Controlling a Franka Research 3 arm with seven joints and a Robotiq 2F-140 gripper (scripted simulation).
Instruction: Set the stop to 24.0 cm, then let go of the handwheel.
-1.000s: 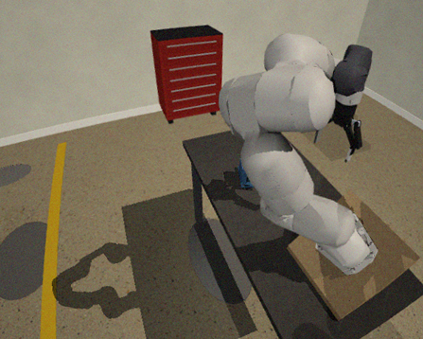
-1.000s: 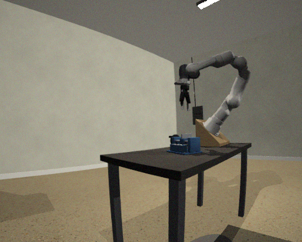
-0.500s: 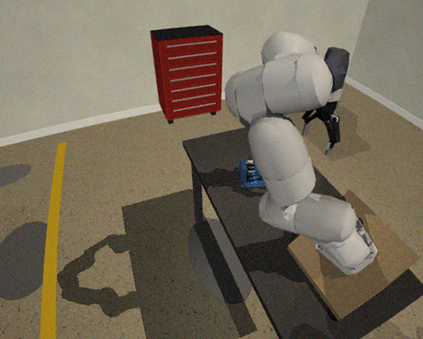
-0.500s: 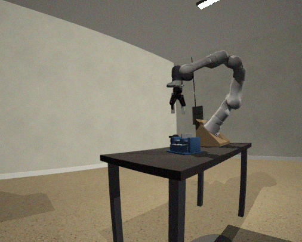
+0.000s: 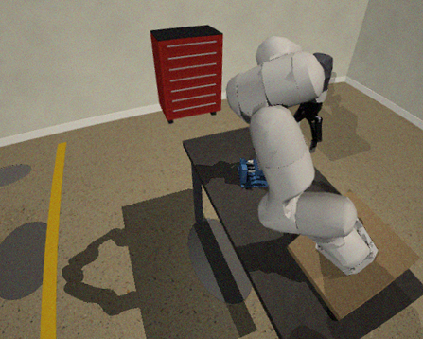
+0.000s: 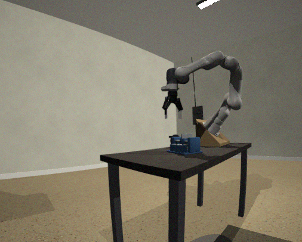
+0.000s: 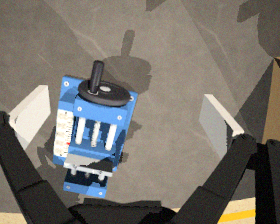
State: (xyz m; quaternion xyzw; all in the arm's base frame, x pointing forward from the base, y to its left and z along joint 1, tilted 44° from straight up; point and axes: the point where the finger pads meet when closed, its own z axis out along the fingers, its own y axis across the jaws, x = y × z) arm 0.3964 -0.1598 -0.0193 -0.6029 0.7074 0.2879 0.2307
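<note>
The handwheel grip lies 5 cm ahead of my hand, 1 cm to the left of it and 15 cm below it.
</note>
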